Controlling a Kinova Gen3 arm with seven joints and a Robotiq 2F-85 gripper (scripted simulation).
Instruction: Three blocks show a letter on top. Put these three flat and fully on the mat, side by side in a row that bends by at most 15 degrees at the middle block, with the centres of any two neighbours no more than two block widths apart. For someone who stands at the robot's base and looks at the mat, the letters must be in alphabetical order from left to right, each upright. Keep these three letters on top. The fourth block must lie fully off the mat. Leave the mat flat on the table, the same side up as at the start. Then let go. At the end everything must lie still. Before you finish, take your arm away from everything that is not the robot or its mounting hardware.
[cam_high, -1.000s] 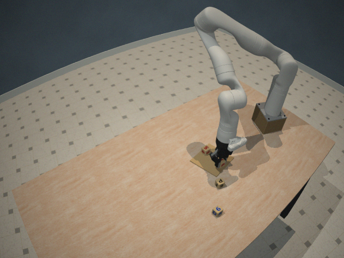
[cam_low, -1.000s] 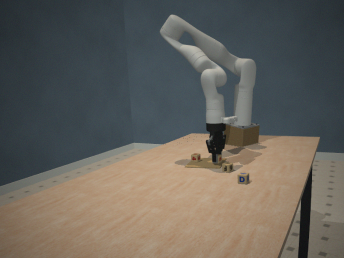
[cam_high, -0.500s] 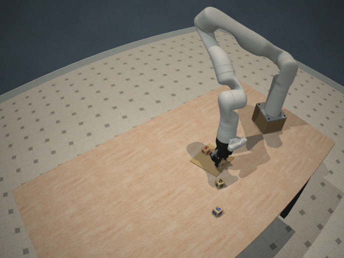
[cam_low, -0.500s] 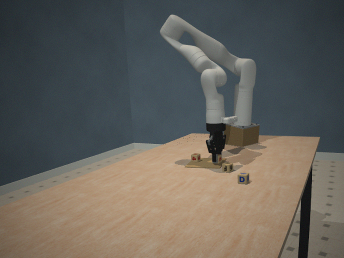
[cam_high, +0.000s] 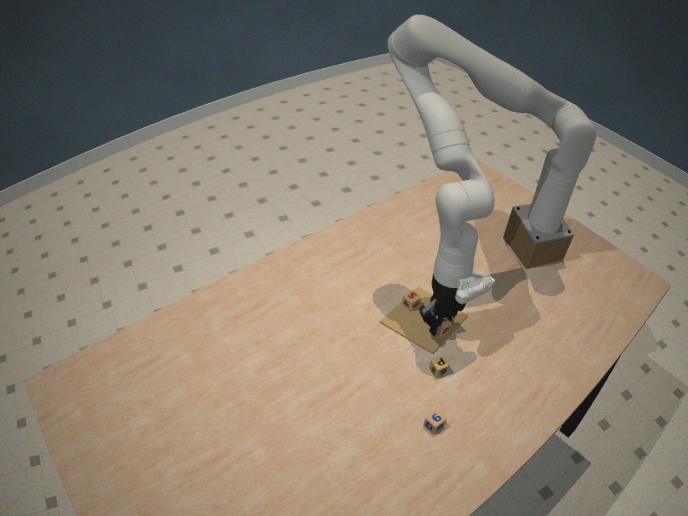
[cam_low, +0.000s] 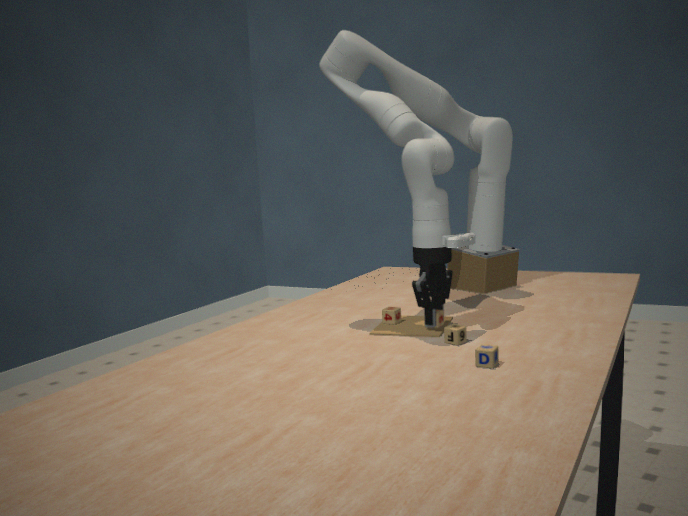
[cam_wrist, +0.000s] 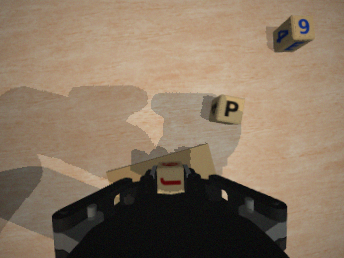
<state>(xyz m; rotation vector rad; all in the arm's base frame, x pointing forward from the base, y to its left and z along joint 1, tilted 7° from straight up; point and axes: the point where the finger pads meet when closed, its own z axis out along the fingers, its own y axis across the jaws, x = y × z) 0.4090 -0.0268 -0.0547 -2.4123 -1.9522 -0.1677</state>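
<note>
My gripper is now 50 mm to the left of the tan mat, 20 mm above it and 10 mm past it.
</note>
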